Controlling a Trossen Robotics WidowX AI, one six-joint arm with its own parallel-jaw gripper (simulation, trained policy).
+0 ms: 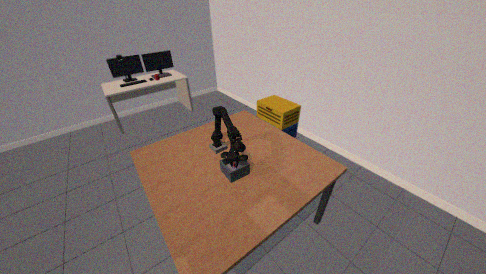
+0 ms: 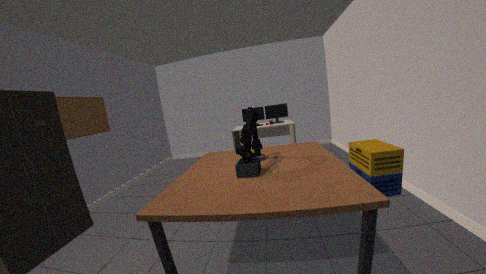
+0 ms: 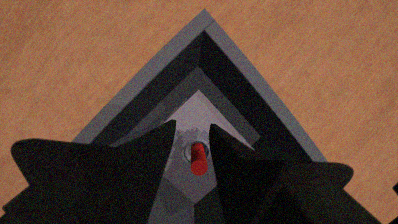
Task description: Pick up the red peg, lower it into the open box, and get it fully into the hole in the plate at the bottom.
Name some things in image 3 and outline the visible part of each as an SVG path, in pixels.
My gripper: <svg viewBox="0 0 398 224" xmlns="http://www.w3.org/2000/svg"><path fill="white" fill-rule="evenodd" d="M397 183L392 188L398 195ZM210 125L210 152L225 224L382 224L366 208L363 208L354 197L351 197L344 188L354 174L354 169L347 164L282 159L269 160L262 154L244 145L244 143L218 125ZM176 120L169 120L150 132L116 147L43 140L40 138L29 138L14 142L10 150L11 155L29 186L2 207L5 214L0 217L0 224L147 224L155 201L155 195L157 194L166 168L165 165L173 146Z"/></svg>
A grey box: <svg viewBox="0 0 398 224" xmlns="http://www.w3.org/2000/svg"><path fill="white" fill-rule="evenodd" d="M162 177L147 224L225 224L218 185L195 204L167 178ZM72 141L97 146L119 146L162 125L190 97L200 90L241 134L245 141L267 159L328 163L325 156L305 132L306 130L302 125L298 123L298 120L289 111L285 103L205 8L144 65Z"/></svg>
A light grey plate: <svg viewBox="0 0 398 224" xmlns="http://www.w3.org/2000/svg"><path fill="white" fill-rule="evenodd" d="M200 90L163 123L169 120L176 120L173 146L167 159L163 176L195 204L217 186L209 142L211 124L218 125L244 143L244 145L254 150ZM194 143L203 145L208 164L207 172L201 176L195 175L191 171L191 145Z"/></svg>
